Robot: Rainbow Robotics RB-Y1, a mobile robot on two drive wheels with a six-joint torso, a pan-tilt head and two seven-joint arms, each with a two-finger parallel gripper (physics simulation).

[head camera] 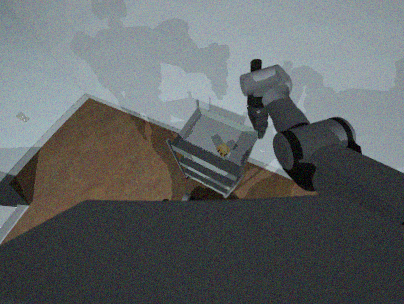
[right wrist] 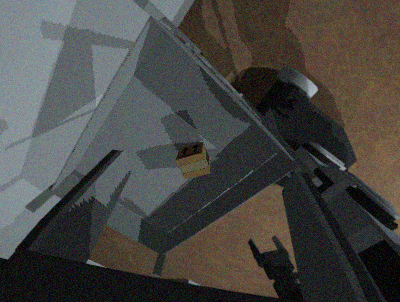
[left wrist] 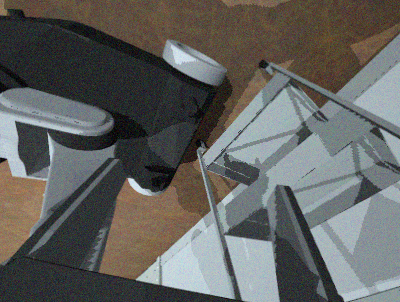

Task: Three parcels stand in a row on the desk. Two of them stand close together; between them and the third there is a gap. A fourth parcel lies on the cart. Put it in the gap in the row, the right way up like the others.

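The fourth parcel, a small yellow-orange box [head camera: 223, 149] [right wrist: 194, 162] with dark marks on its upper face, lies on the top tray of the grey cart [head camera: 207, 162] [right wrist: 220, 192]. The cart also shows in the left wrist view [left wrist: 332, 100]. My right gripper [head camera: 260, 135] [right wrist: 204, 171] is open and empty, above the cart's right side in the head view; the parcel appears between its fingers in the right wrist view but lies beyond them. My left gripper [left wrist: 196, 180] [right wrist: 261, 238] is open and empty, away from the parcel. The desk and its three parcels do not show.
The cart stands close in front of my dark base [left wrist: 135, 85] [right wrist: 320, 125], whose pale wheel [left wrist: 195, 64] [right wrist: 297, 82] shows. The brown floor [head camera: 110, 155] has a pale border. A small pale object [head camera: 22, 117] lies at the far left.
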